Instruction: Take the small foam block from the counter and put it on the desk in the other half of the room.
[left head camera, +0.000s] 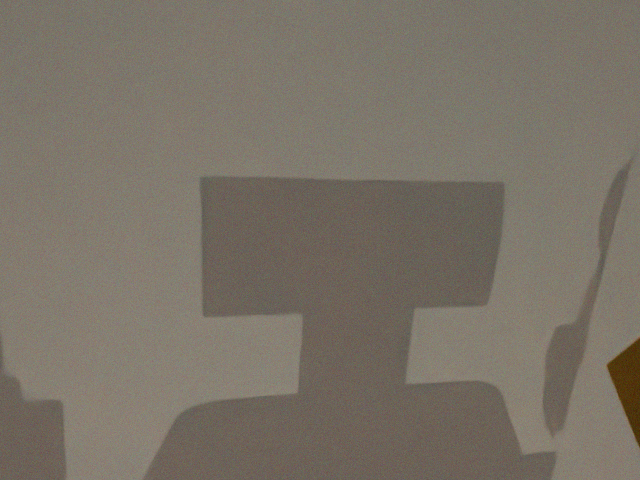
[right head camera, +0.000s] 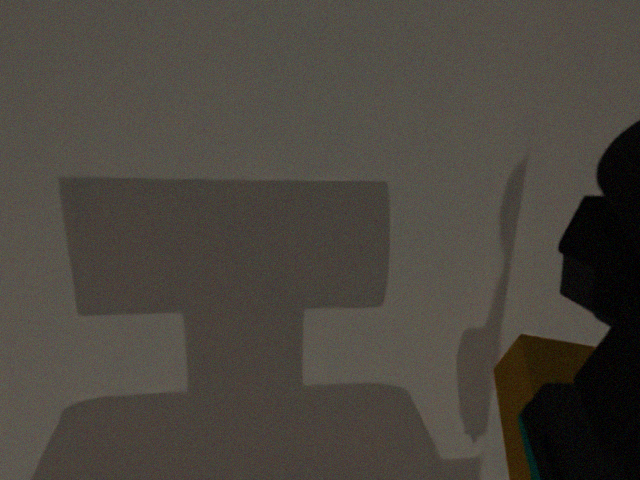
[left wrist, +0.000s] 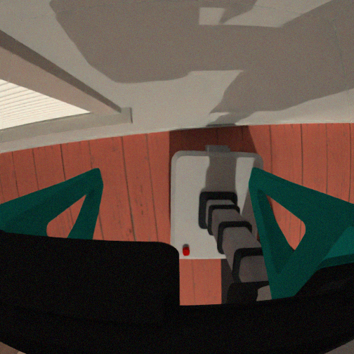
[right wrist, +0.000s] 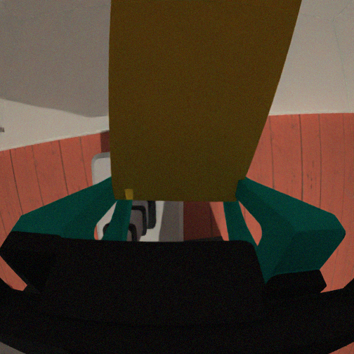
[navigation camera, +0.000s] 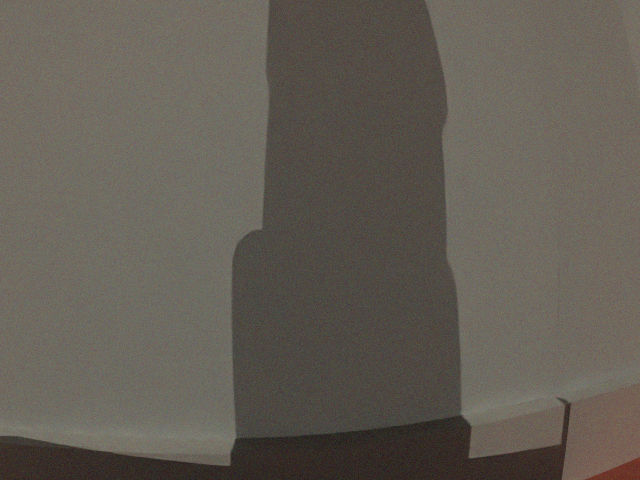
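Places are measured from the left arm's base along level axes (x ahead, y left, z up), in centimetres.
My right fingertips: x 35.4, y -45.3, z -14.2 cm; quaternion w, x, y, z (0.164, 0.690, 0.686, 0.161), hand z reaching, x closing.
Note:
Behind a point stands the place of what it marks.
The foam block (left head camera: 628, 382) @[x 42.6, y -42.9, z -10.2 cm] (right head camera: 509, 392) @[x 41.9, y -42.9, z -10.1 cm] (right wrist: 190, 100) is a yellow-brown box. It shows at the lower right in both head camera views and fills the upper middle of the right wrist view. My right gripper (right wrist: 177, 175) is shut on it, with a green finger at each side of its near end. My left gripper (left wrist: 175, 176) is open, with nothing between its fingers. In the left head camera view a corner of the block shows. The counter and the desk do not show in these views.
A pale wall (left head camera: 361, 93) @[x 49.1, y -24.7, z 7.2 cm] (right head camera: 258, 93) @[x 49.3, y -27.2, z 7.2 cm] (navigation camera: 129, 206) @[x 47.6, y -9.5, z -115.4 cm] stands close in front, with the robot's shadow on it. My white wheeled base (left wrist: 190, 175) and column stand on the reddish plank floor (left wrist: 145, 200). A slatted bright window or door panel (left wrist: 30, 105) is at the left wrist view's left.

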